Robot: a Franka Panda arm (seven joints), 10 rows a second.
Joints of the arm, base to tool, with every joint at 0 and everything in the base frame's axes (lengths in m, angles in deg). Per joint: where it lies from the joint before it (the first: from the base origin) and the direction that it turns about. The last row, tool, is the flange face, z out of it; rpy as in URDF.
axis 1: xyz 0 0 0.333 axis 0 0 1
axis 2: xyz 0 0 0 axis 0 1 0
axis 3: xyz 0 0 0.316 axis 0 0 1
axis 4: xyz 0.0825 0 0 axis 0 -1 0
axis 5: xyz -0.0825 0 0.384 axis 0 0 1
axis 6: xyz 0 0 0 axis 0 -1 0
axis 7: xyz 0.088 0 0 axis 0 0 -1
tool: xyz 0 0 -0.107 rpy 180 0 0
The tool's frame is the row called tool.
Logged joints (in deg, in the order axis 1, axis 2, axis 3, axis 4, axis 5, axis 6, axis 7), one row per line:
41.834, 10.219, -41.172, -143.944, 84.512, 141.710, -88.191
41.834, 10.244, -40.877, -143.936, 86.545, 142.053, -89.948
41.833, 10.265, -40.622, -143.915, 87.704, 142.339, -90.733
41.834, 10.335, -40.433, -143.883, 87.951, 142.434, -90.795
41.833, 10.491, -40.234, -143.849, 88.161, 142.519, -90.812
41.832, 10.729, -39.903, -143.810, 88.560, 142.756, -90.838
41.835, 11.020, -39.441, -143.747, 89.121, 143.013, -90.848
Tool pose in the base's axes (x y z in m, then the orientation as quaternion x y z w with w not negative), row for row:
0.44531, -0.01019, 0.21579, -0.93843, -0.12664, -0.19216, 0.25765
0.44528, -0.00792, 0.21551, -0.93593, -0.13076, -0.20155, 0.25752
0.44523, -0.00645, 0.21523, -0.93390, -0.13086, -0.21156, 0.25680
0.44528, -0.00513, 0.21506, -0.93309, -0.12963, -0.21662, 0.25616
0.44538, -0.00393, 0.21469, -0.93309, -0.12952, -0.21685, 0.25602
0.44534, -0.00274, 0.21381, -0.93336, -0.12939, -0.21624, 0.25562
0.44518, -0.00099, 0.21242, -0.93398, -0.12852, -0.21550, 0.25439
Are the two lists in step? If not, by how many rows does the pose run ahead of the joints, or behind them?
The pose runs 1 row behind the joints: the pose in row i belongs to the joints in row i - 1.
